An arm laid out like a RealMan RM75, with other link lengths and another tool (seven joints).
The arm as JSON. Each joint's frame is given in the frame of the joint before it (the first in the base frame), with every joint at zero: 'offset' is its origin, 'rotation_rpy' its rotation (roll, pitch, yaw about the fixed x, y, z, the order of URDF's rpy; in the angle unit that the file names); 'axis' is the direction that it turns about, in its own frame. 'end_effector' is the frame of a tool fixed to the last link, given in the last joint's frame.
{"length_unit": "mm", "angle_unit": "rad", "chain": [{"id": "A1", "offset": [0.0, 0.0, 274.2], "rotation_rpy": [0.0, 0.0, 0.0], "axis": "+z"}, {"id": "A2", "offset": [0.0, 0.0, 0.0], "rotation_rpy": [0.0, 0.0, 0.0], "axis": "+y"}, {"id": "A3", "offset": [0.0, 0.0, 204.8], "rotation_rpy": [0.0, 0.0, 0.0], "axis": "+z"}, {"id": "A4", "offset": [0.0, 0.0, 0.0], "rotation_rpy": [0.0, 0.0, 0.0], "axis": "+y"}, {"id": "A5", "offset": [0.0, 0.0, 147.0], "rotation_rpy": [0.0, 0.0, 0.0], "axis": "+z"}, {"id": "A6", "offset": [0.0, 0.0, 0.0], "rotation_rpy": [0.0, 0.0, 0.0], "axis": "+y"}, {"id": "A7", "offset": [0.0, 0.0, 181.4], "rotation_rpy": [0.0, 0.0, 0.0], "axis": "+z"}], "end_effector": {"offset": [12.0, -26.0, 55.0], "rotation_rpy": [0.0, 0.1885, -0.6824]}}
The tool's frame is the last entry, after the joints.
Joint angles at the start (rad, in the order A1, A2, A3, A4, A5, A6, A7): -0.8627, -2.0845, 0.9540, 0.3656, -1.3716, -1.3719, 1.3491
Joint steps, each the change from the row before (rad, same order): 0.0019, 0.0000, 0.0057, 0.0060, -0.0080, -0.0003, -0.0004; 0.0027, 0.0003, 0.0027, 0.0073, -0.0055, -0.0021, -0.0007; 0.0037, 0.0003, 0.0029, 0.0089, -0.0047, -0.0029, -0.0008; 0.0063, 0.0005, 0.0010, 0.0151, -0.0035, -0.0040, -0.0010; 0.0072, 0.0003, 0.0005, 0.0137, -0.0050, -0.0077, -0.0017; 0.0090, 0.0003, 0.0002, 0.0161, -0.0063, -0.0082, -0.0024; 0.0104, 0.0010, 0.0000, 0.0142, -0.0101, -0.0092, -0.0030; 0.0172, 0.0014, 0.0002, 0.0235, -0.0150, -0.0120, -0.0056; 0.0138, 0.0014, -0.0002, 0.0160, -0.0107, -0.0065, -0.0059; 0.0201, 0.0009, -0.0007, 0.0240, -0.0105, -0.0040, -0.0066; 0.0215, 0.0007, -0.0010, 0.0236, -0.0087, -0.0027, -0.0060
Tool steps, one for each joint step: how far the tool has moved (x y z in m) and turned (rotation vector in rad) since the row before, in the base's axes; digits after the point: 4 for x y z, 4 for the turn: 0.0011, 0.0005, 0.0009, 0.0035, -0.0031, -0.0028; 0.0009, 0.0006, 0.0013, 0.0039, -0.0035, -0.0028; 0.0007, 0.0004, 0.0014, 0.0040, -0.0029, -0.0036; 0.0007, 0.0010, 0.0024, 0.0081, -0.0030, -0.0053; 0.0009, 0.0002, 0.0024, 0.0047, -0.0066, -0.0041; 0.0009, 0.0004, 0.0029, 0.0063, -0.0080, -0.0034; 0.0008, 0.0003, 0.0034, 0.0059, -0.0116, 0.0002; 0.0006, 0.0008, 0.0053, 0.0108, -0.0162, 0.0016; -0.0006, 0.0009, 0.0039, 0.0081, -0.0109, 0.0058; -0.0019, 0.0017, 0.0049, 0.0149, -0.0094, 0.0083; -0.0029, 0.0015, 0.0047, 0.0152, -0.0072, 0.0098
